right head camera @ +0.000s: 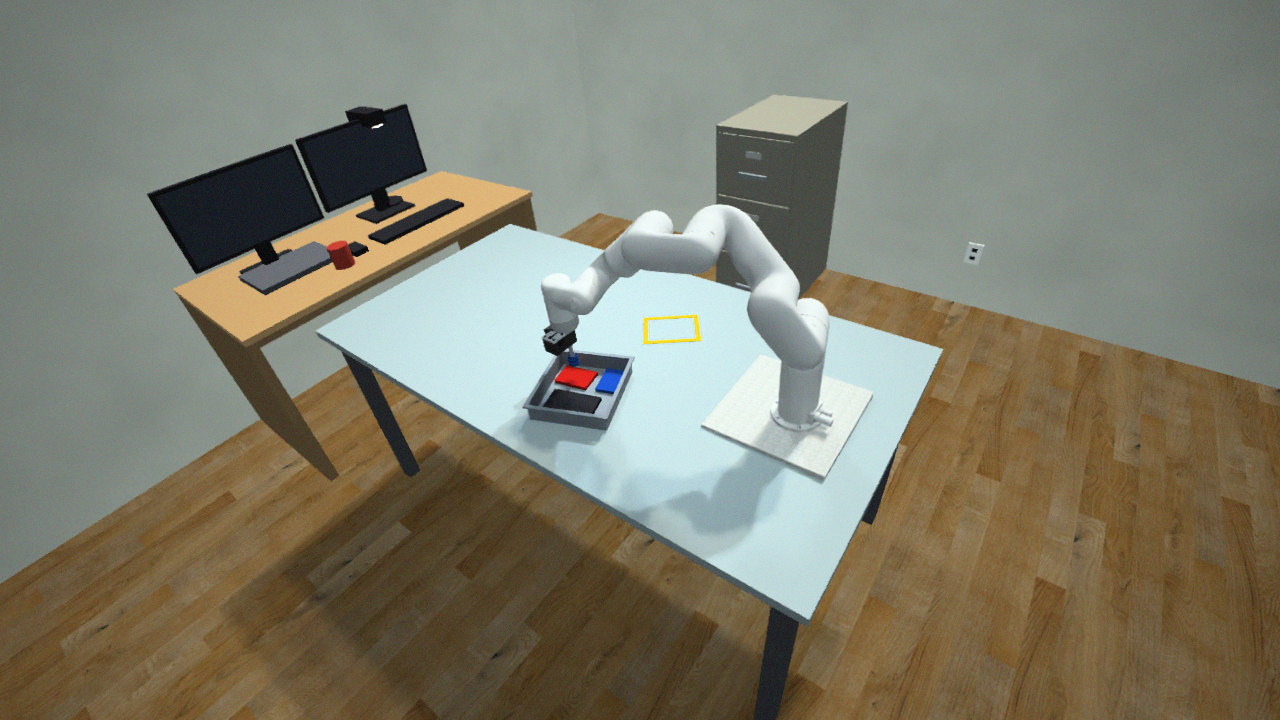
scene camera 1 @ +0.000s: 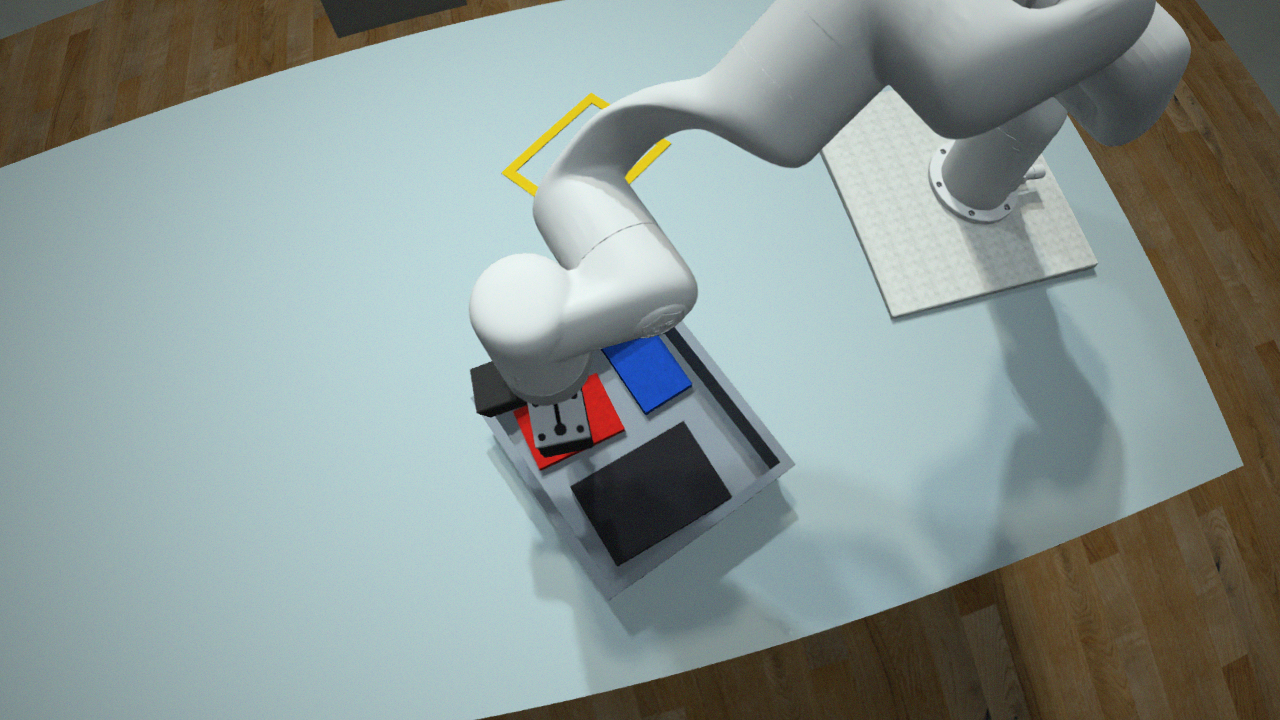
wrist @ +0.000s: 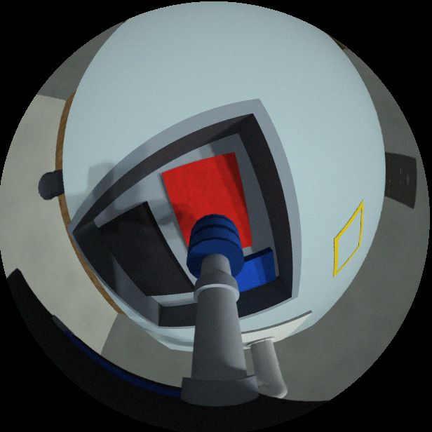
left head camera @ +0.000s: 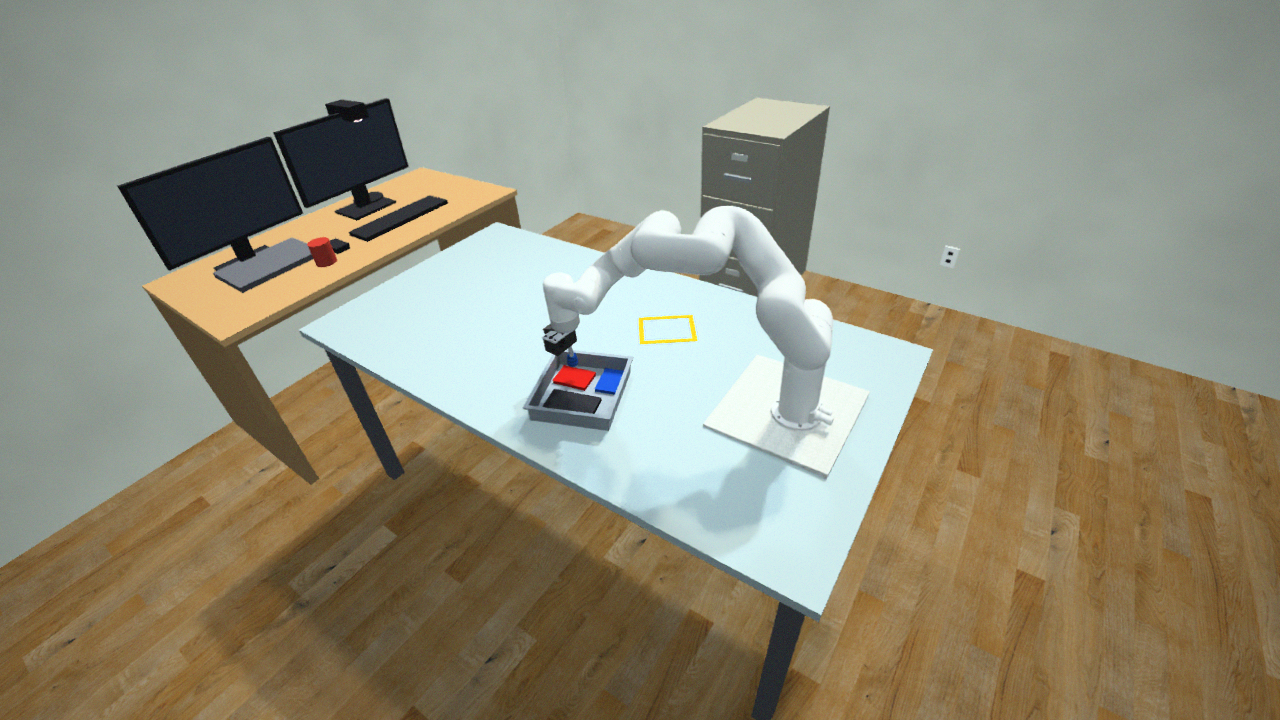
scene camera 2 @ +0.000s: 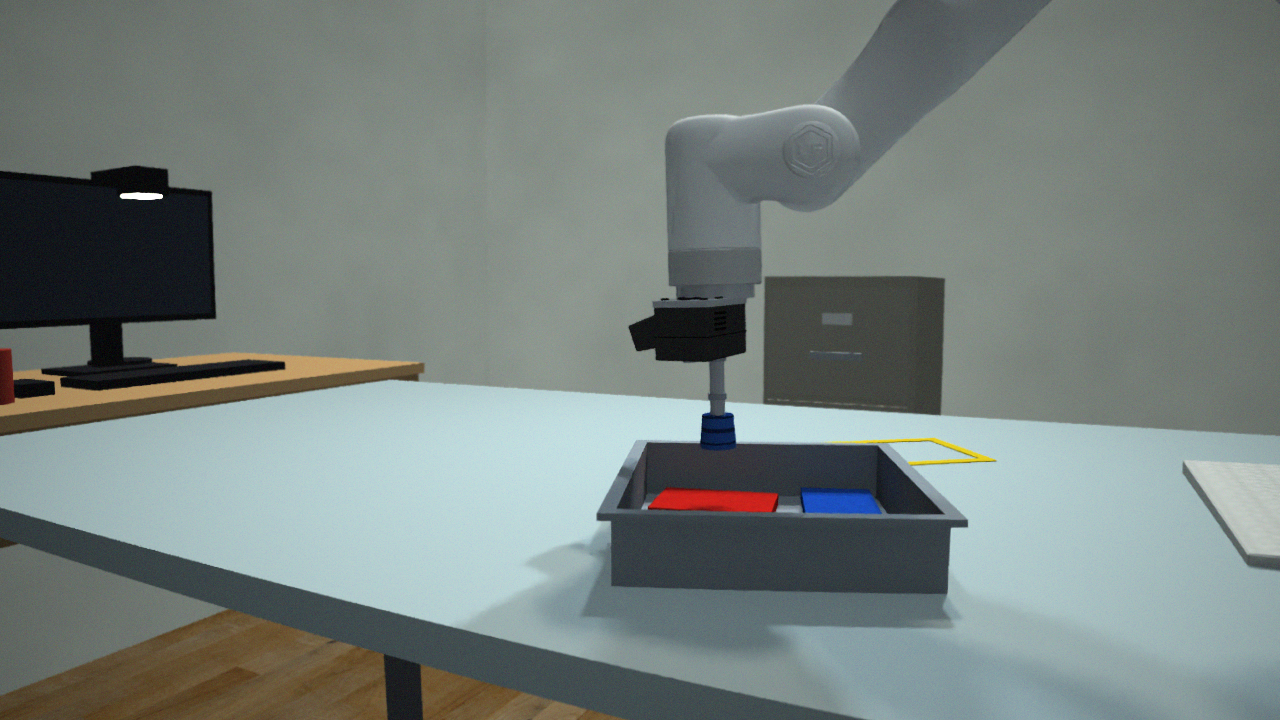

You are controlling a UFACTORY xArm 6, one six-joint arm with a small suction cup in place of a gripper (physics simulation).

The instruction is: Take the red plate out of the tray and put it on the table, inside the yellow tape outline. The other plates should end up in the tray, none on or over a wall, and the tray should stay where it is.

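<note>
The grey tray stands on the table. The red plate lies flat in it. The blue plate lies beside it, and the black plate lies in the tray too, hidden behind the front wall in scene camera 2. My suction cup is open and bare, above the red plate and apart from it. The yellow outline is on the table.
The arm's base stands on a white board right of the tray. A desk with monitors stands at the left. A filing cabinet stands behind the table.
</note>
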